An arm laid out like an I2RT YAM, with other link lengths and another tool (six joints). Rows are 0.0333 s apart.
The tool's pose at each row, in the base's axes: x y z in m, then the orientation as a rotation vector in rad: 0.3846, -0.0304, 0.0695, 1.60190, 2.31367, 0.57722; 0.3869, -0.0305, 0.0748, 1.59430, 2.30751, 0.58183; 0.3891, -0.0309, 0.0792, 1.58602, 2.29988, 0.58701; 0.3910, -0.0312, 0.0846, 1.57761, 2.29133, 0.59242; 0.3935, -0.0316, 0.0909, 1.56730, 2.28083, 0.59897; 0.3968, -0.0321, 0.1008, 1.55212, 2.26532, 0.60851; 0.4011, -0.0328, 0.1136, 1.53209, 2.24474, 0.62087; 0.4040, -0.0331, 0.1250, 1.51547, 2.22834, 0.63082; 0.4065, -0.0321, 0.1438, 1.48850, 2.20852, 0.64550; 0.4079, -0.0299, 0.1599, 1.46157, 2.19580, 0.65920; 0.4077, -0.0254, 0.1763, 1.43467, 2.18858, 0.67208; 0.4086, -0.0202, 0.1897, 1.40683, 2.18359, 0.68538; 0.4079, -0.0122, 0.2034, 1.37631, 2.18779, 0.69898
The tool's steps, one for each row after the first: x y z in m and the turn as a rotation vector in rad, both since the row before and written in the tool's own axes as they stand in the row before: -0.0009, 0.0043, -0.0037, -0.00828, -0.00380, -0.00292; -0.0011, 0.0038, -0.0030, -0.00960, -0.00466, -0.00295; -0.0010, 0.0041, -0.0039, -0.01027, -0.00516, -0.00279; -0.0013, 0.0050, -0.0044, -0.01258, -0.00634, -0.00343; -0.0018, 0.0075, -0.0071, -0.01854, -0.00933, -0.00505; -0.0025, 0.0098, -0.0089, -0.02450, -0.01234, -0.00666; -0.0018, 0.0083, -0.0081, -0.01989, -0.00979, -0.00572; -0.0009, 0.0127, -0.0141, -0.02801, -0.01171, -0.01107; 0.0004, 0.0111, -0.0120, -0.02378, -0.00698, -0.01281; 0.0029, 0.0111, -0.0125, -0.02044, -0.00328, -0.01416; 0.0032, 0.0106, -0.0092, -0.01978, -0.00138, -0.01520; 0.0062, 0.0109, -0.0097, -0.01597, 0.00520, -0.01879
